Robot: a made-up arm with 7 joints.
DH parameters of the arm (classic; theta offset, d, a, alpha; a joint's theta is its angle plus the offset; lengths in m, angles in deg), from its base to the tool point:
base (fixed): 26.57 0 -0.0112 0
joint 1: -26.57 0.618 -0.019 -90
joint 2: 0 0 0.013 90
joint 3: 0 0.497 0.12 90
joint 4: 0 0.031 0.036 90
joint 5: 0 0.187 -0.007 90
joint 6: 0 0.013 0.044 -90
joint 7: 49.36 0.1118 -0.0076 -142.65
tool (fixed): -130.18 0.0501 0 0
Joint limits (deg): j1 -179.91..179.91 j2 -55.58..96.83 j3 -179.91..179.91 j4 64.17..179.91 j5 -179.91..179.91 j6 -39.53..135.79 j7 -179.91..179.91
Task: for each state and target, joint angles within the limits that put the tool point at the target. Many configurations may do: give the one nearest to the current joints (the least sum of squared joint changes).
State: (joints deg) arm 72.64 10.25 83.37 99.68 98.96 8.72 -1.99
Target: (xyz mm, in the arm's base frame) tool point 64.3 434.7 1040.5
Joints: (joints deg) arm 37.68 12.37 57.87 80.91 99.34 2.01 -5.09
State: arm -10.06 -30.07 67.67 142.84 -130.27 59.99 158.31
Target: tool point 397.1 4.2 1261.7
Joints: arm -27.59 8.26 51.70 127.83 -126.87 62.64 154.91
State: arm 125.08 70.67 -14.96 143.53 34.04 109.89 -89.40
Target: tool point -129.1 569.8 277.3
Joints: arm 110.85 93.20 -18.68 135.99 31.68 109.92 -89.46
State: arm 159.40 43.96 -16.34 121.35 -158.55 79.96 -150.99
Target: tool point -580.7 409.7 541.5
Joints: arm 156.76 64.07 -13.82 95.37 -155.56 72.72 -151.99
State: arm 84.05 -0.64 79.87 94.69 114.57 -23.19 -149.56
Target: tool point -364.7 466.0 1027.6
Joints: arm 97.67 34.46 73.52 117.18 105.09 -3.90 -153.88
